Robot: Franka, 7 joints.
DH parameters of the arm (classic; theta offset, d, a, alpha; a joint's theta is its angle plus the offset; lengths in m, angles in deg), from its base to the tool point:
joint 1: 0 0.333 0 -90
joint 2: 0 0 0 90
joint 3: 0 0.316 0.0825 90
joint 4: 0 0 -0.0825 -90
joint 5: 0 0.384 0 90
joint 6: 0 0 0.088 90
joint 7: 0 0.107 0 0
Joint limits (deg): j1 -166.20..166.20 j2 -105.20..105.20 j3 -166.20..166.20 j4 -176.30..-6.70 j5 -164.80..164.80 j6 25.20..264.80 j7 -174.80..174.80
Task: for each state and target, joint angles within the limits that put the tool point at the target. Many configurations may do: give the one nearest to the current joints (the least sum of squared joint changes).
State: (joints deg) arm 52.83 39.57 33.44 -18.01 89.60 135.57 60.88
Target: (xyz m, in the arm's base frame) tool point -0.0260 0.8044 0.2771
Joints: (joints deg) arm 69.38 61.28 34.61 -62.94 87.09 131.30 60.88
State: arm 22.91 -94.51 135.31 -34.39 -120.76 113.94 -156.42
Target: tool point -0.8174 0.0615 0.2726
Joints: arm 18.45 -83.23 129.73 -45.15 -114.23 96.45 -156.42
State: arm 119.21 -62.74 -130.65 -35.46 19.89 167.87 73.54
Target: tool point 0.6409 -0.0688 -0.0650
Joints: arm 135.44 -86.31 -135.51 -85.29 21.97 157.67 73.54
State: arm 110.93 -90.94 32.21 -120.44 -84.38 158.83 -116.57
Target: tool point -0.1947 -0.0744 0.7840
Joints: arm 110.92 -90.93 20.53 -137.42 -85.74 156.13 -116.57
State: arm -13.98 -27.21 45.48 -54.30 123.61 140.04 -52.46
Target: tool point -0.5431 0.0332 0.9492
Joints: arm 22.20 -67.60 35.20 -51.53 124.42 154.69 -52.46
